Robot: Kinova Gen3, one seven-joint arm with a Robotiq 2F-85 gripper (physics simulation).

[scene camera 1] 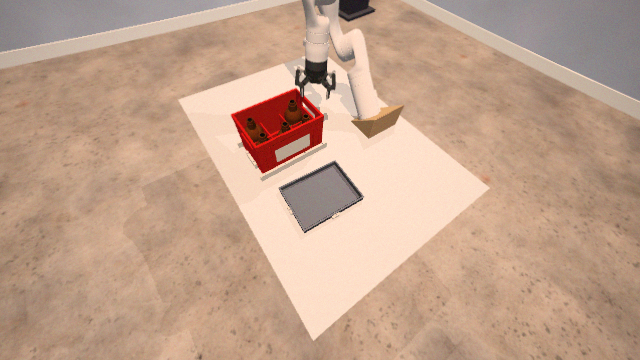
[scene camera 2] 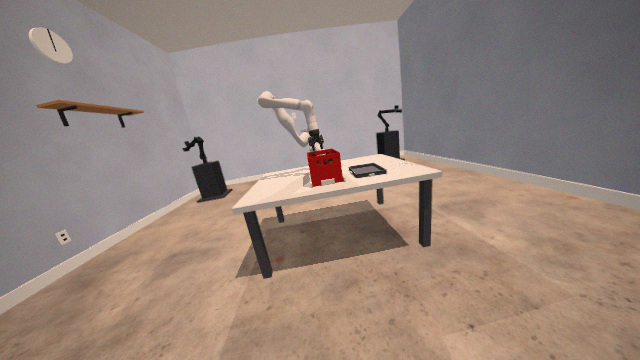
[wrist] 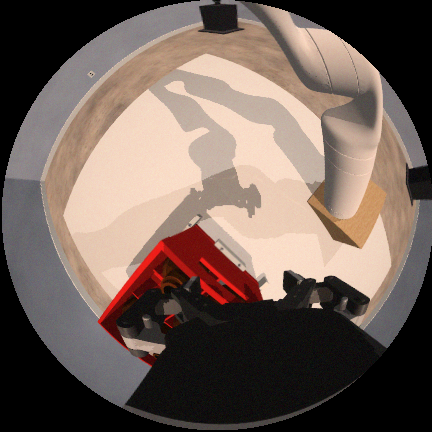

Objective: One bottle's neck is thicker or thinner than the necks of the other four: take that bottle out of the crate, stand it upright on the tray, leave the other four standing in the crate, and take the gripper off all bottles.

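Frame: origin at the arm's base, x ahead, y left, z up, level; metres.
Seen in the pictures: gripper, fingertip midpoint: [scene camera 1: 314, 97] [scene camera 2: 318, 150] [wrist: 242, 283]; arm's base at its link origin: [scene camera 1: 369, 115] [wrist: 341, 199].
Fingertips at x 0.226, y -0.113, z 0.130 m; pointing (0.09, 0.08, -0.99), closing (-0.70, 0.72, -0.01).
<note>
Pixels of each thing's middle, then the offset from my fingertips to it. "pt": a spot on its surface instead. Level surfaces: height alone.
- red crate at the middle of its body: [wrist: 175, 311] [scene camera 1: 280, 132] [scene camera 2: 323, 165] 0.164 m ahead, 0.006 m right, 0.088 m down
- grey tray at a spot on its surface: [scene camera 1: 322, 197] [scene camera 2: 367, 170] pt 0.188 m ahead, 0.287 m left, 0.171 m down
- white table at its surface level: 0.176 m down
The red crate [scene camera 1: 317, 134] [scene camera 2: 325, 174] [wrist: 186, 241] stands upright on the table. Brown bottles stand inside: one at the back right [scene camera 1: 292, 115], one at the left [scene camera 1: 252, 130], one at the front left [scene camera 1: 263, 136], one at the front middle [scene camera 1: 285, 127] and one at the front right [scene camera 1: 306, 118]. Their lower parts are hidden, and I cannot tell which neck differs. The grey tray [scene camera 1: 322, 197] [scene camera 2: 367, 170] is empty. My gripper [scene camera 1: 315, 96] [scene camera 2: 316, 146] [wrist: 242, 283] is open and empty, above the crate's back right end; in the wrist view its left finger partly covers the crate.
The arm's wooden base block [scene camera 1: 377, 123] [wrist: 350, 225] stands on the white table [scene camera 1: 400, 200] [scene camera 2: 280, 192], to the right of the crate in scene camera 1. The crate's high walls and inner dividers surround the bottles. Dark pedestals [scene camera 2: 210, 180] [scene camera 2: 388, 144] stand beyond the table.
</note>
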